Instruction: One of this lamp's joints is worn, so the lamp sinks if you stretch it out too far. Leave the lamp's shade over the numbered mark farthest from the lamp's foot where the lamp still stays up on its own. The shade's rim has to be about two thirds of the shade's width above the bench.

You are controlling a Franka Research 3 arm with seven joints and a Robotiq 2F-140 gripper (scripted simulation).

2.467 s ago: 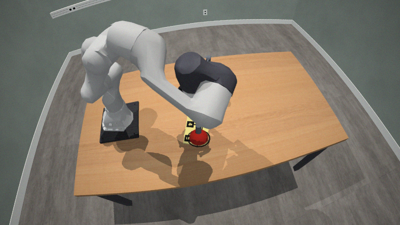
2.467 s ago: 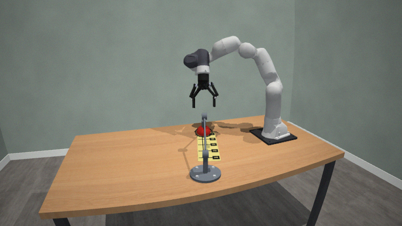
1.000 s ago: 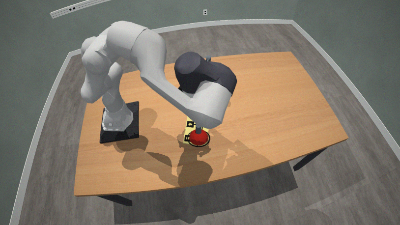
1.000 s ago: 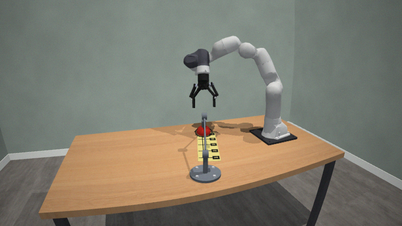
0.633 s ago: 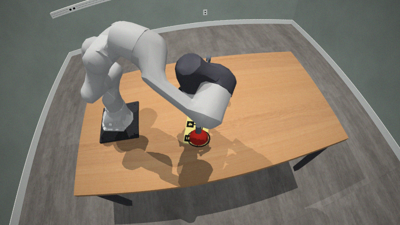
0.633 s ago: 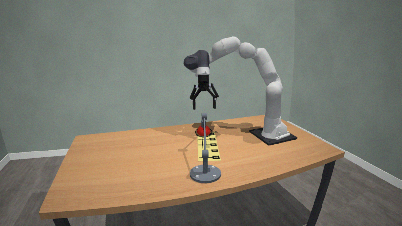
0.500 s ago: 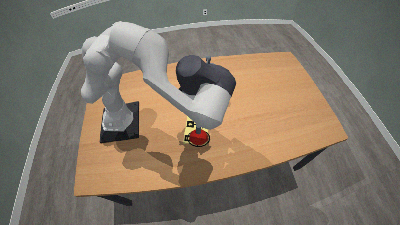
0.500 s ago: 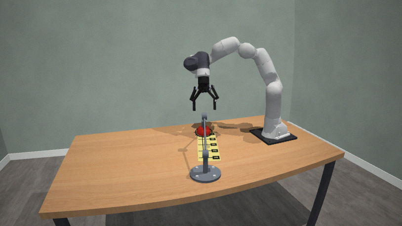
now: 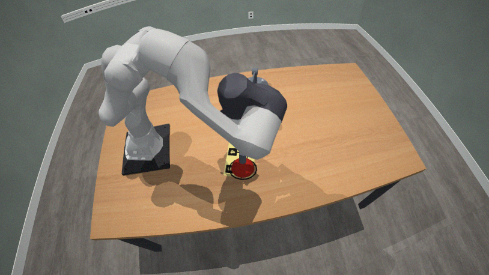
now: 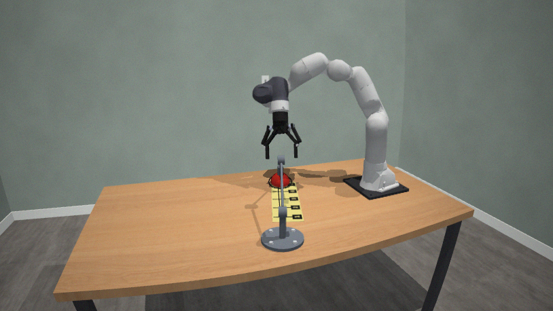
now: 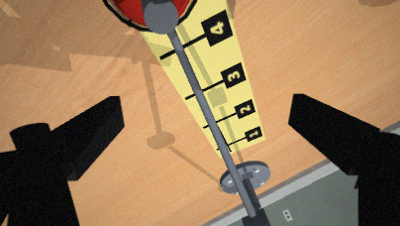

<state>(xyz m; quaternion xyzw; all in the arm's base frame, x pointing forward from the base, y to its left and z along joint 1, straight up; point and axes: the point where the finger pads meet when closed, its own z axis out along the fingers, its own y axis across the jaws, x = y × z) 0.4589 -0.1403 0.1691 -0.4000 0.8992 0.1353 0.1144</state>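
Right now the yellow strip is 180 mm below my hand, 100 mm to the left of it and 10 mm ahead of it. The rest, counted from my hand: grey round foot (430 mm to the left, 150 mm below, 150 mm ahead).
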